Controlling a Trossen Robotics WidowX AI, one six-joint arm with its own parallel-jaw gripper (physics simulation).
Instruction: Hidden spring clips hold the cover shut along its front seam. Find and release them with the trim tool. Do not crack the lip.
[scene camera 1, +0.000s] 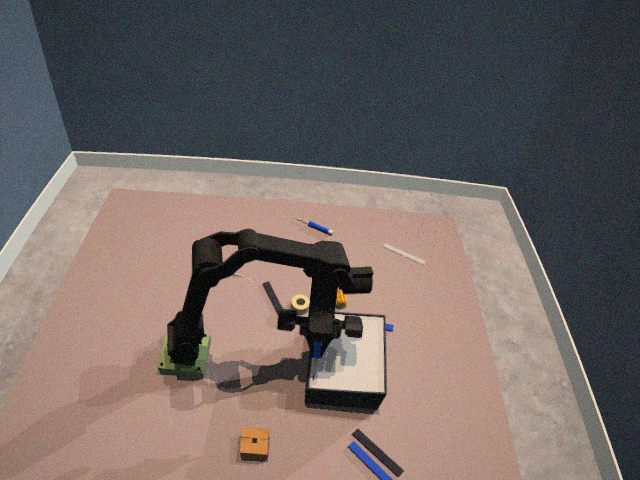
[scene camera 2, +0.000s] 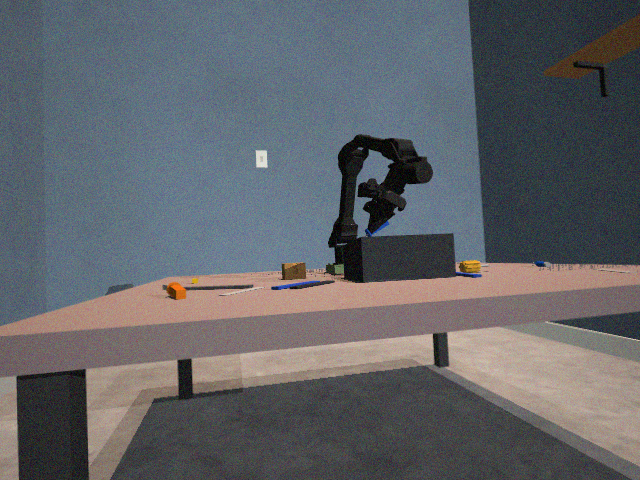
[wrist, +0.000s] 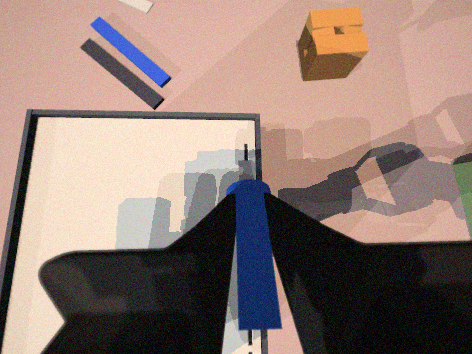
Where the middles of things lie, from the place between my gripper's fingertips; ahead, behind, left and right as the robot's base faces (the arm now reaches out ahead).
The blue trim tool (wrist: 258, 306) is 10 mm to the left of my hand. The rest, counted from my hand: cover (scene camera 1: 357, 364) (80 mm ahead, 40 mm to the left, 30 mm below).
